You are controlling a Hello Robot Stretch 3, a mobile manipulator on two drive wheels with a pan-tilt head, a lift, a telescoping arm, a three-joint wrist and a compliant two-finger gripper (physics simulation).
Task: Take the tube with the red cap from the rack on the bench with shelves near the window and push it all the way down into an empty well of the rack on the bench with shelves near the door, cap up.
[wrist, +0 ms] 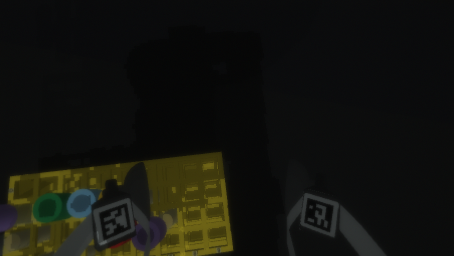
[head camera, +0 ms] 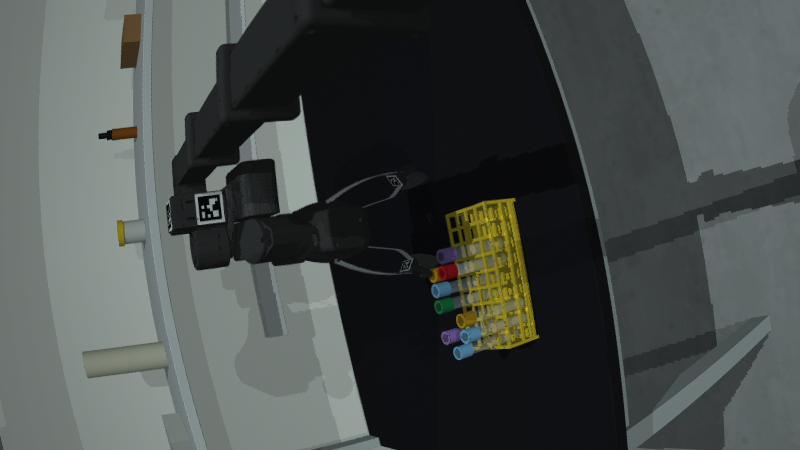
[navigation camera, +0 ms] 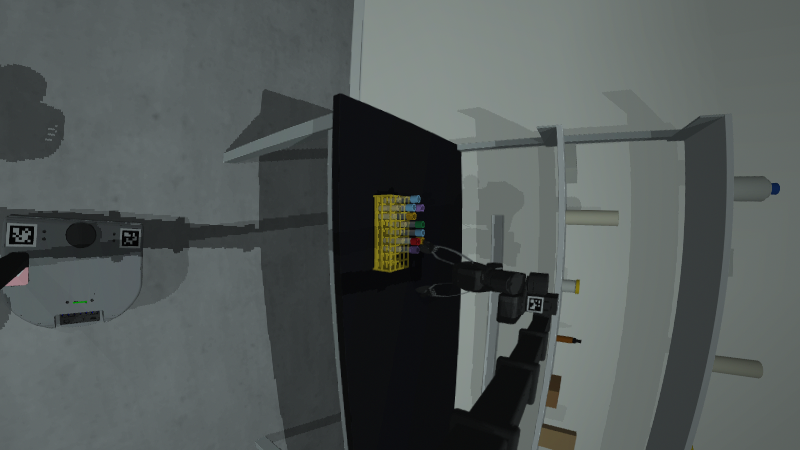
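Where they show: gripper, fingertip midpoint: (head camera: 427, 219) (navigation camera: 419, 268); robot's base, origin of the base link: (navigation camera: 81, 233).
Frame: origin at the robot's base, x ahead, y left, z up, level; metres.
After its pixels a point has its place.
The red-capped tube (head camera: 447, 272) {z 0.880, x 0.047, y -0.631 m} (navigation camera: 415, 241) {z 0.878, x 0.048, y -0.631 m} stands cap up in a yellow rack (head camera: 525, 296) {z 0.776, x 0.099, y -0.601 m} (navigation camera: 377, 235) {z 0.777, x 0.057, y -0.606 m} (wrist: 170, 167) on a black bench top. In the wrist view, a sliver of its red cap (wrist: 121, 244) shows behind the left finger; the rest is hidden. My gripper (head camera: 422, 222) {z 0.871, x -0.023, y -0.672 m} (navigation camera: 424, 269) {z 0.871, x -0.023, y -0.672 m} (wrist: 217, 180) {z 0.871, x -0.023, y -0.672 m} is open and points down, with nothing between its fingers. It is above the bench, off toward the rack's end with empty wells. One finger is close to the red cap and a purple cap (head camera: 446, 255) {z 0.880, x 0.026, y -0.628 m} (wrist: 150, 234). The other rack does not show.
Tubes with blue (head camera: 440, 289) {z 0.880, x 0.068, y -0.651 m}, green (head camera: 444, 305) {z 0.878, x 0.090, y -0.649 m}, orange (head camera: 466, 319) {z 0.879, x 0.108, y -0.605 m} and purple caps stand in the same rack. Behind the bench, a shelf (navigation camera: 551, 223) holds a beige cylinder (head camera: 124, 359) {z 1.309, x 0.148, y -1.064 m} (navigation camera: 593, 217) {z 1.314, x 0.151, y -1.065 m}, a yellow-lidded jar (head camera: 133, 231) {z 1.246, x -0.087, y -1.077 m}, an orange marker (head camera: 124, 133) {z 1.250, x -0.297, y -1.145 m} and a brown box (head camera: 131, 40) {z 1.240, x -0.486, y -1.085 m}.
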